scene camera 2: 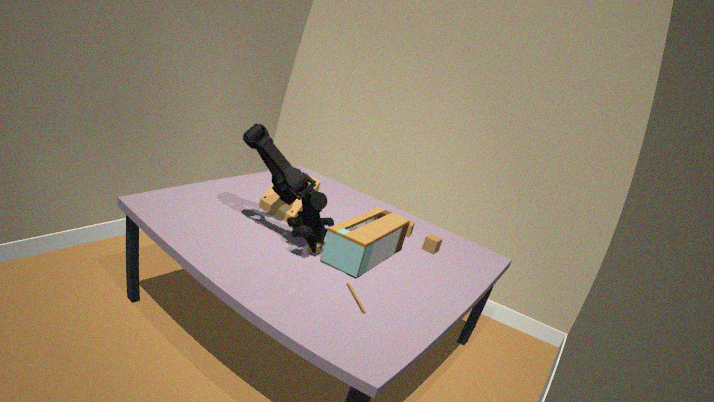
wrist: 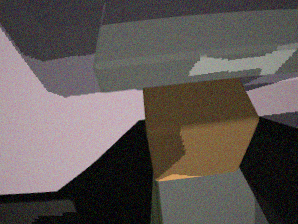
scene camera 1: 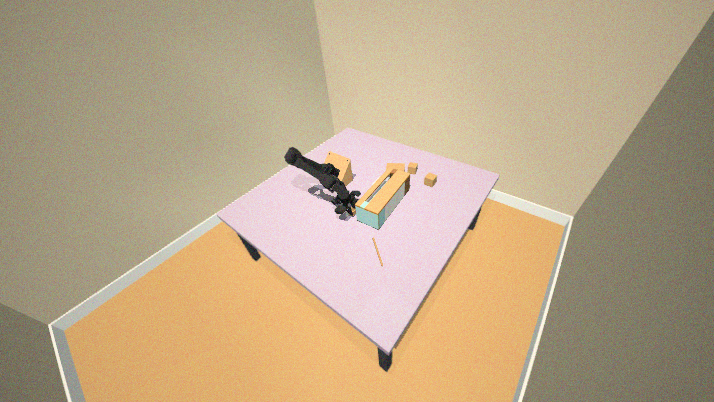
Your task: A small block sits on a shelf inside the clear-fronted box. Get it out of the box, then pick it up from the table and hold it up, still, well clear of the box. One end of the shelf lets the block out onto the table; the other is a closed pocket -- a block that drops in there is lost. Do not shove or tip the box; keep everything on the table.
box: scene camera 2; wrist 145,53; scene camera 1
same spot on box: (scene camera 1: 375,206) = (scene camera 2: 361,237)
